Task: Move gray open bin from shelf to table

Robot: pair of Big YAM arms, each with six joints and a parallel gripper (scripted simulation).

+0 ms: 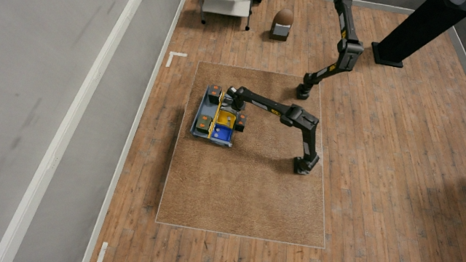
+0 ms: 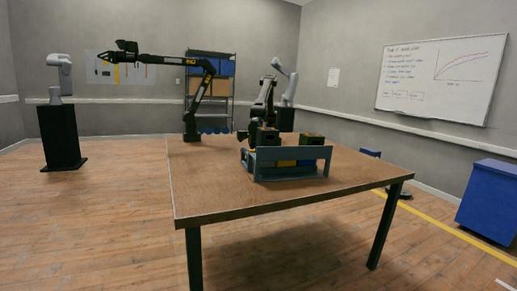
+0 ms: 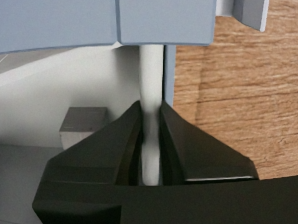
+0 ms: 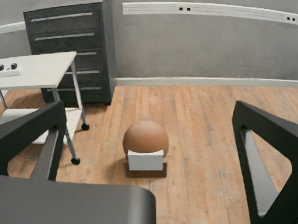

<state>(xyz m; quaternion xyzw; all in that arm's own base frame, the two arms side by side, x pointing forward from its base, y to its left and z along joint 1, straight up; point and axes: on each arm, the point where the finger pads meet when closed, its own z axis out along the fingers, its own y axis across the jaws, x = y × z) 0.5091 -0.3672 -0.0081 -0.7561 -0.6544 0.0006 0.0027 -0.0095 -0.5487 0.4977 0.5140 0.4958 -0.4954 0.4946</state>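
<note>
Right now the gray open bin is 8 cm ahead of my left hand, 1 cm to the right of it and 1 cm above it. Also, from my left hand: blue-gray shelf 12 cm ahead, 10 cm to the left, 3 cm above; then yellow bin 10 cm ahead, 10 cm to the left, 1 cm above; then blue bin 11 cm ahead, 21 cm to the left, 1 cm above.
</note>
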